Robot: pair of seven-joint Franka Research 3 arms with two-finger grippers.
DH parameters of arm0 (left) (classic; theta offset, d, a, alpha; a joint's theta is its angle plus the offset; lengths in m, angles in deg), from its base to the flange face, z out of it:
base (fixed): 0 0 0 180
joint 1: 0 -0.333 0 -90
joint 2: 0 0 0 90
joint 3: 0 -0.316 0.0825 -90
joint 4: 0 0 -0.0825 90
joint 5: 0 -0.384 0 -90
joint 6: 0 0 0.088 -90
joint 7: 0 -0.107 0 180
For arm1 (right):
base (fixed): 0 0 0 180
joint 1: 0 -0.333 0 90
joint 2: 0 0 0 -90
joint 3: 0 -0.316 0.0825 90
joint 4: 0 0 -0.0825 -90
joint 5: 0 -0.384 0 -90
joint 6: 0 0 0.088 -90
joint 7: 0 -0.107 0 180
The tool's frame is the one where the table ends.
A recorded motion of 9 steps. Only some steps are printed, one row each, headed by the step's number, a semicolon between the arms.
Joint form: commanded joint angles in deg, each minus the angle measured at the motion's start. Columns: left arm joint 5, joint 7, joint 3, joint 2, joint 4, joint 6, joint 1; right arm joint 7, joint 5, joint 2, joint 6, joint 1, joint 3, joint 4.
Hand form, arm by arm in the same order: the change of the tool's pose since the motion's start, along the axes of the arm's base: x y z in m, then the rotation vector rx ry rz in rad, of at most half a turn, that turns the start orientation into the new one. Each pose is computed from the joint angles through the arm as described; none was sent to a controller.
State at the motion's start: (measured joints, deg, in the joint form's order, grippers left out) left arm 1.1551 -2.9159 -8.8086 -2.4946 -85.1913 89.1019 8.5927; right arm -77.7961 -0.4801 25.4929 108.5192 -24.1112 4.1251 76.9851
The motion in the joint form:
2: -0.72 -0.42 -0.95 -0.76 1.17 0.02 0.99; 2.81 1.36 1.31 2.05 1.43 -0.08 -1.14
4: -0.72 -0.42 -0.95 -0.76 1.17 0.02 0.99; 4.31 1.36 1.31 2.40 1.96 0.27 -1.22
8: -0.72 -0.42 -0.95 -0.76 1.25 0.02 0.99; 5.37 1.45 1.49 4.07 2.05 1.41 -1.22
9: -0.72 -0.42 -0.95 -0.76 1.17 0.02 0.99; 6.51 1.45 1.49 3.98 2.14 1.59 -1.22
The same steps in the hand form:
2: 0.0041 0.0000 0.0023 0.0158 -0.0078 -0.0076; 0.0144 -0.0138 -0.0027 -0.0178 -0.0392 0.0320
4: 0.0041 0.0000 0.0023 0.0158 -0.0078 -0.0076; 0.0183 -0.0231 -0.0013 -0.0218 -0.0474 0.0435
8: 0.0041 0.0000 0.0029 0.0158 -0.0092 -0.0077; 0.0250 -0.0338 0.0000 -0.0275 -0.0759 0.0442
9: 0.0041 0.0000 0.0023 0.0158 -0.0078 -0.0076; 0.0257 -0.0367 -0.0001 -0.0323 -0.0749 0.0595

